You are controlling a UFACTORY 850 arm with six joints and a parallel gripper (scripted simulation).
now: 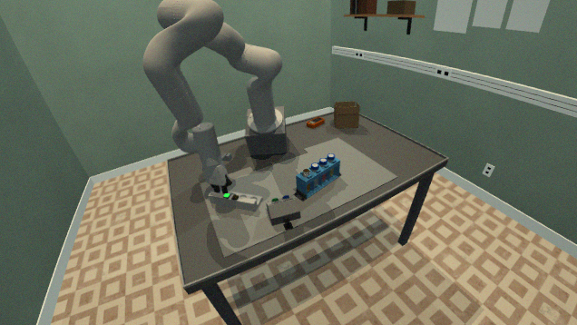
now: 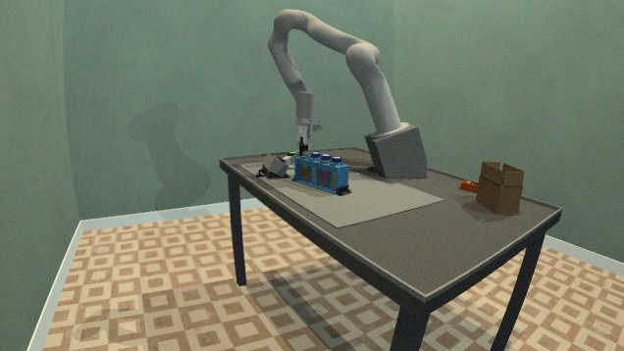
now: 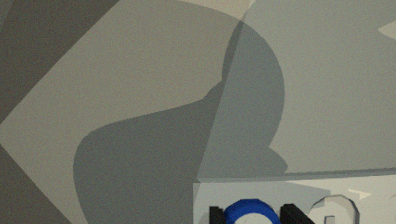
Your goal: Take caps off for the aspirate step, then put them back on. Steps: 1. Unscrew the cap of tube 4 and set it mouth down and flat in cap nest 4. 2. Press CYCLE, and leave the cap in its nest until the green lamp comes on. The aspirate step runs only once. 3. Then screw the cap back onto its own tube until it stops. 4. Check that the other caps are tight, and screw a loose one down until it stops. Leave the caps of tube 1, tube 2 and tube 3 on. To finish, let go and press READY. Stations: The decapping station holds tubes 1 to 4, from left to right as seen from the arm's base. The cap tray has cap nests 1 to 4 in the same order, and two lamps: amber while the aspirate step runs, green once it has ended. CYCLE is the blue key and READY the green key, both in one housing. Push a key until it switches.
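Now: hand 24 cm short of the blue key, 20 cm to the right of it and 3 cm below it. From my hand the other things lie so: blue cap marked 4: 2 cm below; green key: 23 cm ahead, 15 cm to the left, 3 cm above; grey key housing: 25 cm ahead, 17 cm to the left, 2 cm above.
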